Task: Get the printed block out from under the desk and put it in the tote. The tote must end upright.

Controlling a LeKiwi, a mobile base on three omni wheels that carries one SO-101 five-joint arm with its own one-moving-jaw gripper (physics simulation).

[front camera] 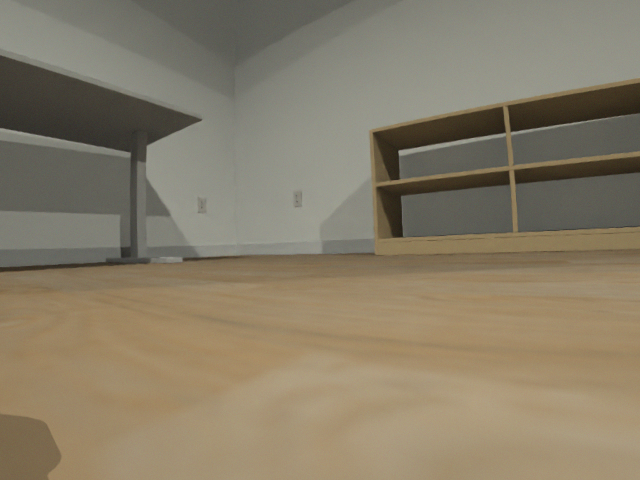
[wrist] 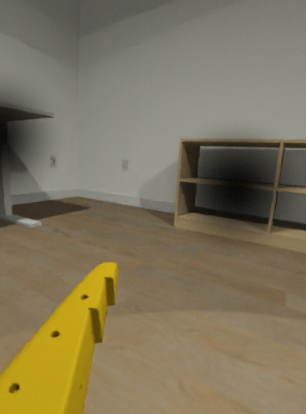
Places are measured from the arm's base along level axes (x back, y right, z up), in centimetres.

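Pixels of known places: hand at its tool point: (wrist: pixel 116 278).
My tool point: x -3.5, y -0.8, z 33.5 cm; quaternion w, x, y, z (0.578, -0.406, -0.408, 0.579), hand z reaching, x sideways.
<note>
Behind a point stands the place of what it marks.
The desk (front camera: pixel 82 103) @(x -122.6, y -101.7, z 60.6 cm) (wrist: pixel 22 114) @(x -147.5, y -75.7, z 60.6 cm) shows in part at the left of both views, a grey top on a grey leg with a flat foot on the floor. The printed block and the tote do not show in either view. My gripper (wrist: pixel 111 280) is fully open: its yellow notched fixed jaw rises from the lower left of the wrist view, and the moving jaw is out of the picture. It is well short of the desk and touches nothing visible. The gripper does not show in the front view.
A light wood shelf unit (front camera: pixel 387 217) @(x -166.9, y 31.4, z 9.8 cm) (wrist: pixel 189 200) @(x -174.6, y 36.2, z 7.7 cm) stands against the wall at the right. A wall corner lies between it and the desk. Wall outlets (front camera: pixel 297 198) @(x -233.5, y -19.7, z 31.2 cm) (wrist: pixel 125 164) @(x -232.4, y -19.0, z 31.6 cm) are near the corner. A shadow (front camera: pixel 23 444) @(x -12.6, y -9.2, z -8.9 cm) falls on the wood floor at the front left.
</note>
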